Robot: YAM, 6 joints.
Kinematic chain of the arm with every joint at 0, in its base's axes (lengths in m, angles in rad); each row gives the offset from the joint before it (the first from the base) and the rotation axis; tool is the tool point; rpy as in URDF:
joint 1: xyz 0 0 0.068 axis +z
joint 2: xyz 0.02 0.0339 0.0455 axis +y
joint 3: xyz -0.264 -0.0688 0 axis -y
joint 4: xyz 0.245 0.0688 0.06 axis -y
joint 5: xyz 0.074 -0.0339 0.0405 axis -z
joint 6: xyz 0.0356 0 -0.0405 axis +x
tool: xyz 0 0 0 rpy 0 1.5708 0
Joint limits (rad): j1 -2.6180..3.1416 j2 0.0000..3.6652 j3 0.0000..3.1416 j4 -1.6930..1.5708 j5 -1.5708..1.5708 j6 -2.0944..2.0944
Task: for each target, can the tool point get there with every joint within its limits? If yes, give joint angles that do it. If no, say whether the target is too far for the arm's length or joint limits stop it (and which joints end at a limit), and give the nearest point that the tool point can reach.
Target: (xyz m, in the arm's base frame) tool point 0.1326 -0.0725 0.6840
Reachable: yes | joints -0.2964 1.6255 2.4146 0.9607 1.0346 -0.0320
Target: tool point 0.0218 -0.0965 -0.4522
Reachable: no: joint limits stop it (at a limit: joint 2) | nearest point 0.0288 -0.1274 -0.3605 | short by 0.097 m
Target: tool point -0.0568 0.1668 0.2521
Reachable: yes | joints 2.0691 0.8002 0.5062 -0.1163 0.9929 1.7338
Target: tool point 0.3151 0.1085 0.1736
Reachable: yes | joints 0.4166 2.0298 1.4251 -1.4044 0.9172 0.5675
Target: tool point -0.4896 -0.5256 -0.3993
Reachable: no: too far | nearest point -0.3610 -0.3876 -0.2464 | short by 0.243 m
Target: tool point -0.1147 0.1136 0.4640
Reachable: yes | joints 2.4303 1.1517 1.7344 -1.3590 0.3200 0.9230
